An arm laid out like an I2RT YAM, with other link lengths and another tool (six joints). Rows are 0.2 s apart.
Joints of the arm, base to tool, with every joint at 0 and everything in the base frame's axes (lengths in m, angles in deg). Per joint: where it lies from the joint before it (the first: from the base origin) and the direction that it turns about. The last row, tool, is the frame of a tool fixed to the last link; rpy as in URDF.
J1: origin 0 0 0.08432 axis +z
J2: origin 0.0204 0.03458 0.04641 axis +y
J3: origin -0.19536 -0.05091 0 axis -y
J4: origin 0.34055 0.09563 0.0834 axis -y
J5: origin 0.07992 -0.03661 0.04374 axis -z
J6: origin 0.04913 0 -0.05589 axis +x
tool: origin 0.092 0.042 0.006 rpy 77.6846 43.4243 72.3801
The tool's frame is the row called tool.
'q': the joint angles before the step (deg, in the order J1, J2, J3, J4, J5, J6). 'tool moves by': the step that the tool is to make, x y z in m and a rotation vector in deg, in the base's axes. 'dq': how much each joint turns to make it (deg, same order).
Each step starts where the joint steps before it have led.
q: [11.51 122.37 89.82 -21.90 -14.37 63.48]
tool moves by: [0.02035 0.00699 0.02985 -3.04 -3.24 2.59]
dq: [0.34 3.05 8.60 -3.95 1.60 -4.08]
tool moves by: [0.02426 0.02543 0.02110 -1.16 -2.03 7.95]
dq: [0.72 10.52 17.57 -7.03 -3.13 -6.92]
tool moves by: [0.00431 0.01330 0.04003 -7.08 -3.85 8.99]
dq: [0.70 6.24 16.22 -10.89 1.27 -11.70]
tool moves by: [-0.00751 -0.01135 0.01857 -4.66 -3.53 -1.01]
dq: [0.06 -7.43 -7.52 1.94 4.91 -2.43]
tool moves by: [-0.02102 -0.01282 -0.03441 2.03 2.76 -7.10]
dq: [0.20 -9.20 -17.68 7.37 2.38 7.46]
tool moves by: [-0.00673 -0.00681 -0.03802 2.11 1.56 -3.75]
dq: [-0.18 -1.13 -7.68 6.07 0.20 4.34]
